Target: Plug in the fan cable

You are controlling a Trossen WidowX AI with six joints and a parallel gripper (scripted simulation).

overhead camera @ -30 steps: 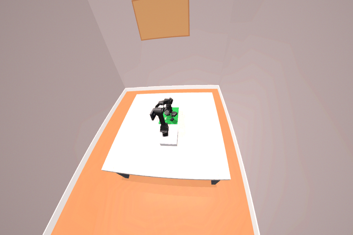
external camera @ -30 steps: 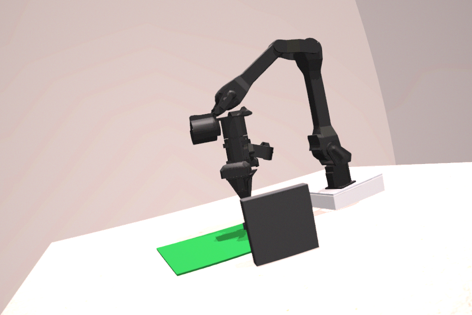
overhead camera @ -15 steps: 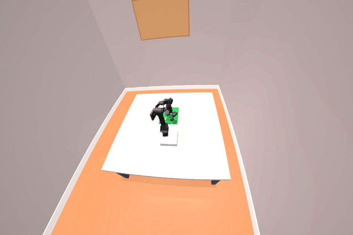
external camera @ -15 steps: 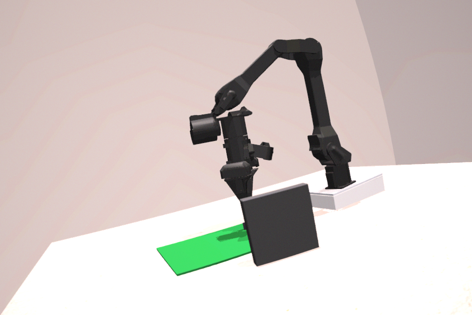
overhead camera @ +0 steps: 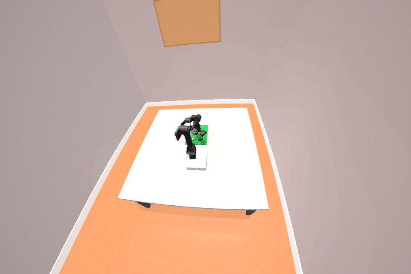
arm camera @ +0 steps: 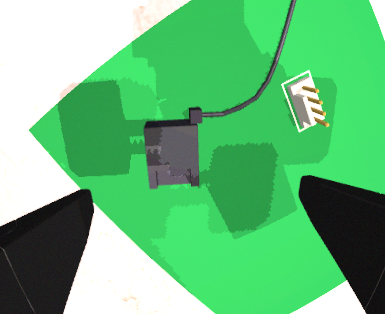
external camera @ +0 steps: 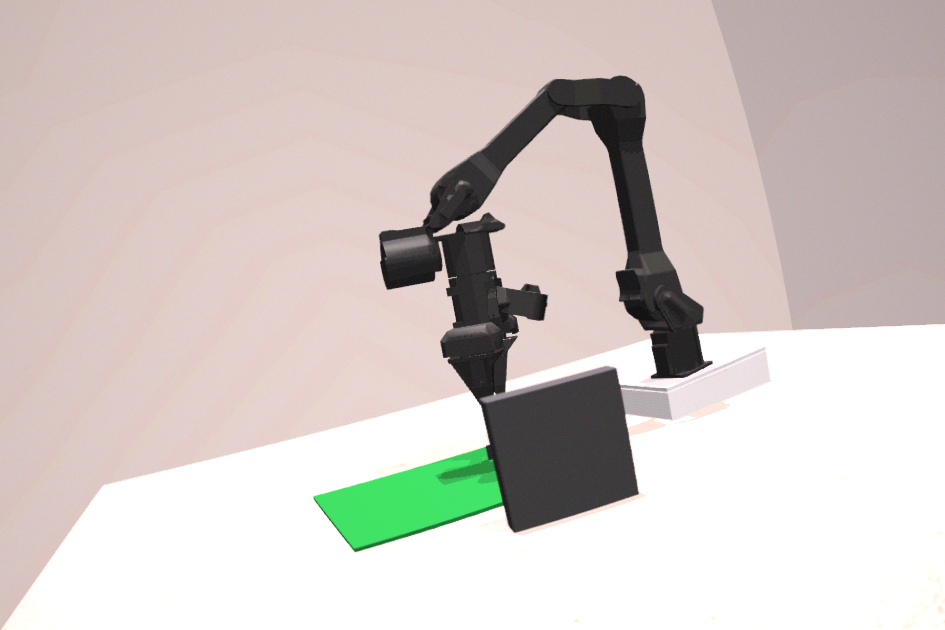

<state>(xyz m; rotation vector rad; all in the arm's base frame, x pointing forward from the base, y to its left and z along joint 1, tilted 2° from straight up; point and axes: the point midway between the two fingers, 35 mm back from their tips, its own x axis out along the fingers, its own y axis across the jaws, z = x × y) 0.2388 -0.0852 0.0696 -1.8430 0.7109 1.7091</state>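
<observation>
Now: gripper tip 10 mm to the left of the dark fan plug and 60 mm above it. Also, from my gripper tip: white four-pin header 40 mm ahead, 80 mm to the left, 70 mm below; dark square fan 90 mm ahead, 220 mm to the left, 10 mm below; green board 90 mm ahead, 20 mm to the left, 80 mm below.
</observation>
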